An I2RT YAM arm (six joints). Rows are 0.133 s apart.
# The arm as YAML. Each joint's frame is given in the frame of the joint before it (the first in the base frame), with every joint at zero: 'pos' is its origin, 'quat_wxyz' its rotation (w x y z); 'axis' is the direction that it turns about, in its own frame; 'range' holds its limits. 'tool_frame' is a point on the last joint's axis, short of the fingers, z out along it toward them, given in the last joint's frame.
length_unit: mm
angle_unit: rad
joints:
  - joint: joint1
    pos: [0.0, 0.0, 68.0]
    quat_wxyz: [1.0, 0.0, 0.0, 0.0]
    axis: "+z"
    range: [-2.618, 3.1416]
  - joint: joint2
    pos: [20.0, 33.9, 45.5]
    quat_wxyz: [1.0, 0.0, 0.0, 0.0]
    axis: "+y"
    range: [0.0, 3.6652]
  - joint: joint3
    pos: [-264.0, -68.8, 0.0]
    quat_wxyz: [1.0, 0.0, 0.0, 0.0]
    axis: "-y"
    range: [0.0, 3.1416]
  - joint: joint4
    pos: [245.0, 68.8, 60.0]
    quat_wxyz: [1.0, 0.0, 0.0, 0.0]
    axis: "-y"
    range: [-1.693, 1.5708]
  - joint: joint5
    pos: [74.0, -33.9, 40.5]
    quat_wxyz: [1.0, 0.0, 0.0, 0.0]
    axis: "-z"
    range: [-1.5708, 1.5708]
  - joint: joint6
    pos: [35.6, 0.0, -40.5]
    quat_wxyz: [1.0, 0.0, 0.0, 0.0]
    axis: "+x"
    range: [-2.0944, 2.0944]
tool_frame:
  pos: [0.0, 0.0, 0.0]
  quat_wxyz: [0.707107, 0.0, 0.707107, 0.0]
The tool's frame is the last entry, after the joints.
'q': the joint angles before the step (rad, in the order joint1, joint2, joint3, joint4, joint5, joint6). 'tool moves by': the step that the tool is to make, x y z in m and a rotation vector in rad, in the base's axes. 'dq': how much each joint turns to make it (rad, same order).
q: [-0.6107 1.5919 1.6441 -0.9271 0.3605 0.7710]
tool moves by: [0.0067 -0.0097 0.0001 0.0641 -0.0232 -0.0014]
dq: [-0.0178 0.0539 0.0673 -0.0416 -0.0613 0.0303]
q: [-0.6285 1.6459 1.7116 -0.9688 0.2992 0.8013]
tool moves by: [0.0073 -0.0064 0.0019 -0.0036 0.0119 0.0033]
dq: [-0.0021 0.0423 0.0558 -0.0177 0.0045 -0.0108]
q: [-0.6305 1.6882 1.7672 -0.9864 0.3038 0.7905]
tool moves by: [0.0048 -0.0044 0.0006 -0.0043 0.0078 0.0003]
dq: [-0.0015 0.0276 0.0343 -0.0085 0.0053 -0.0067]
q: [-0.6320 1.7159 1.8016 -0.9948 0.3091 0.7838]
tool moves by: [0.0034 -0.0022 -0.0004 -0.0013 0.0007 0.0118]
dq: [0.0001 0.0142 0.0142 0.0034 -0.0061 -0.0106]
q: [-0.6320 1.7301 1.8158 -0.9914 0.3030 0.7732]
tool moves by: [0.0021 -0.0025 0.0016 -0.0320 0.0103 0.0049]
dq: [-0.0001 0.0075 0.0096 0.0162 0.0218 -0.0251]
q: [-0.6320 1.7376 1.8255 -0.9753 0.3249 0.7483]
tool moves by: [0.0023 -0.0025 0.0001 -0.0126 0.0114 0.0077]
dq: [-0.0011 0.0121 0.0133 0.0030 0.0075 -0.0185]
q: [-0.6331 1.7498 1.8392 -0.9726 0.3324 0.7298]
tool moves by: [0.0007 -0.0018 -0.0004 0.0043 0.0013 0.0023]
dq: [-0.0033 0.0074 0.0082 -0.0035 -0.0056 -0.0027]
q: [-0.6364 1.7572 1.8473 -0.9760 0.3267 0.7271]
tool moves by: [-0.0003 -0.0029 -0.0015 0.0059 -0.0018 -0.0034]
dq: [-0.0073 0.0053 0.0010 0.0020 -0.0070 0.0007]
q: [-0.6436 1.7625 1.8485 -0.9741 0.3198 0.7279]
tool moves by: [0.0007 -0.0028 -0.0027 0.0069 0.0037 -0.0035]
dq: [-0.0051 0.0090 0.0018 -0.0002 -0.0036 0.0008]
